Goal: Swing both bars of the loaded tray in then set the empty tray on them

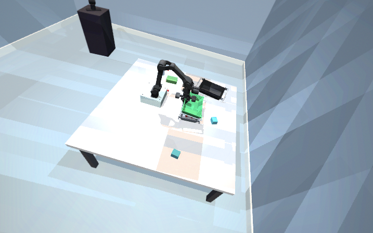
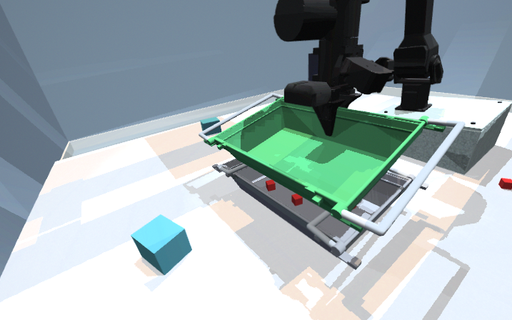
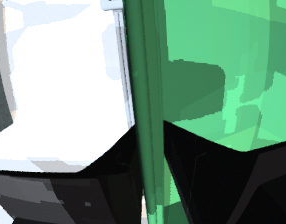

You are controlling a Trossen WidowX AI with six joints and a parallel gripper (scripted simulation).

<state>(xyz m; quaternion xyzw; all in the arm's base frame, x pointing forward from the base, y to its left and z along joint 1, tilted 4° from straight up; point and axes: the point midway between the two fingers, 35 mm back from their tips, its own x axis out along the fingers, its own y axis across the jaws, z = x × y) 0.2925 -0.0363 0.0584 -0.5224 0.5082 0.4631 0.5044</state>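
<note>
Now: gripper tip 8 cm short of the green tray and 2 cm below it. From my gripper tip the other things lie so: green block: 18 cm behind, 42 cm to the left, 9 cm below; red block: 19 cm behind, 24 cm to the left, 10 cm below.
</note>
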